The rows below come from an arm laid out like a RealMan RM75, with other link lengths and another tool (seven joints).
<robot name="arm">
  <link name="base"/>
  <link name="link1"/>
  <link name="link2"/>
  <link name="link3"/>
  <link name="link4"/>
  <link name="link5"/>
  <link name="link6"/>
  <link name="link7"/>
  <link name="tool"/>
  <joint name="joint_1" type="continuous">
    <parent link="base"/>
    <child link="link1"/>
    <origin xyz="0 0 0.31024" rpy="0 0 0"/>
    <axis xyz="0 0 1"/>
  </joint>
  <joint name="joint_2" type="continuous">
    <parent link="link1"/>
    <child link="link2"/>
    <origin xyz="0 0 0" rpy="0 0 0"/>
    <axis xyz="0 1 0"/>
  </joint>
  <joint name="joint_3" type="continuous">
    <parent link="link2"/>
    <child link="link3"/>
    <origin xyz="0 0 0.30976" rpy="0 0 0"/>
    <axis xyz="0 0 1"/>
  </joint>
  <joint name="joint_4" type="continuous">
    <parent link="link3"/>
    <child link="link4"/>
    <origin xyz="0 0 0" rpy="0 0 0"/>
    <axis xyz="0 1 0"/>
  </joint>
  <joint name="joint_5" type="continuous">
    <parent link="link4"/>
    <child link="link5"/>
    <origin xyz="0 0 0.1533" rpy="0 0 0"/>
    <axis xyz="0 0 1"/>
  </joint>
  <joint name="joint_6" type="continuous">
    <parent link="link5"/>
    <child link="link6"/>
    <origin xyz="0 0 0" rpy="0 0 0"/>
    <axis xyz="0 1 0"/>
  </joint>
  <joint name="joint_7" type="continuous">
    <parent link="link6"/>
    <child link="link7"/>
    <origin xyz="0 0 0.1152" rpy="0 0 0"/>
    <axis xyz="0 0 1"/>
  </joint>
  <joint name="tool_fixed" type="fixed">
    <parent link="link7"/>
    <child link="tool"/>
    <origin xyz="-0.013 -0.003 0.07" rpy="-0.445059 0 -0.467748"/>
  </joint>
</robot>
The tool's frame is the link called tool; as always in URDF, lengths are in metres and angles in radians. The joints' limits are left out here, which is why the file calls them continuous.
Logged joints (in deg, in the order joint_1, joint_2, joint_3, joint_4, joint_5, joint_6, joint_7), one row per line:
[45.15, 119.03, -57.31, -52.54, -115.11, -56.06, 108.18]
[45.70, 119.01, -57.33, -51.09, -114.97, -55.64, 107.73]
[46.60, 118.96, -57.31, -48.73, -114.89, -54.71, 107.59]
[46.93, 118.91, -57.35, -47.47, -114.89, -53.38, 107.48]
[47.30, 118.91, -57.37, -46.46, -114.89, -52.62, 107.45]
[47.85, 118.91, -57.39, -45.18, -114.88, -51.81, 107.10]
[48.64, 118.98, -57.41, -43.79, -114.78, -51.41, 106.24]
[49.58, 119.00, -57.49, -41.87, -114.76, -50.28, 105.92]
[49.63, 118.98, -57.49, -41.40, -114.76, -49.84, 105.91]
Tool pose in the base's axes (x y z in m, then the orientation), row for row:
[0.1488, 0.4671, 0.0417, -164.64, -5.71, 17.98]
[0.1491, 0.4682, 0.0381, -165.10, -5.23, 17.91]
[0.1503, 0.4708, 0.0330, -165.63, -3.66, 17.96]
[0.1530, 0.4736, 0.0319, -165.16, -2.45, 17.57]
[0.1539, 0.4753, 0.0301, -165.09, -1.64, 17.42]
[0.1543, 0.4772, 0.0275, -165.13, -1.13, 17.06]
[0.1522, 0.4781, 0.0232, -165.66, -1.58, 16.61]
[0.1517, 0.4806, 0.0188, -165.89, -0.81, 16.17]
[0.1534, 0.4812, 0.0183, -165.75, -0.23, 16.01]
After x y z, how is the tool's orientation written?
As a rotation vector, in degrees.
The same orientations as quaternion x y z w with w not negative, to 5 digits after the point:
[-0.98579, -0.03419, 0.10766, 0.12432]
[-0.98643, -0.03125, 0.10701, 0.12056]
[-0.98719, -0.02181, 0.10704, 0.11631]
[-0.98699, -0.01464, 0.10500, 0.12092]
[-0.98703, -0.00981, 0.10415, 0.12174]
[-0.98728, -0.00676, 0.10200, 0.12176]
[-0.98807, -0.00942, 0.09907, 0.11755]
[-0.98855, -0.00483, 0.09636, 0.11599]
[-0.98849, -0.00137, 0.09548, 0.11735]

